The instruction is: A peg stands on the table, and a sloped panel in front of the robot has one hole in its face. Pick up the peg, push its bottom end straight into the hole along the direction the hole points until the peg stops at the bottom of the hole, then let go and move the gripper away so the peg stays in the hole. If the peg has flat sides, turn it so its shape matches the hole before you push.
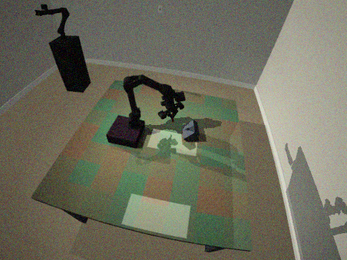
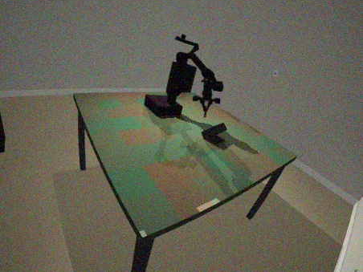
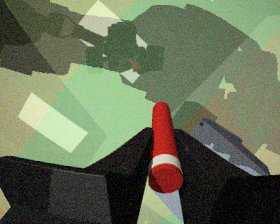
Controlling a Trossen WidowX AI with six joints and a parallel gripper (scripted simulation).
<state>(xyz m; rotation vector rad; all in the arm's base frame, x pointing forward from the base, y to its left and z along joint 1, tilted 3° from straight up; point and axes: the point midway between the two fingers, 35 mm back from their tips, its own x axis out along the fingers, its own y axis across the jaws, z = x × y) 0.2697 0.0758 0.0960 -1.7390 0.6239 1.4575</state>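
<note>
The grey-blue sloped panel lies 15 cm ahead of my gripper tip, 4 cm to the right of it and 7 cm below it. Round my gripper tip: red round peg 2 cm above.
</note>
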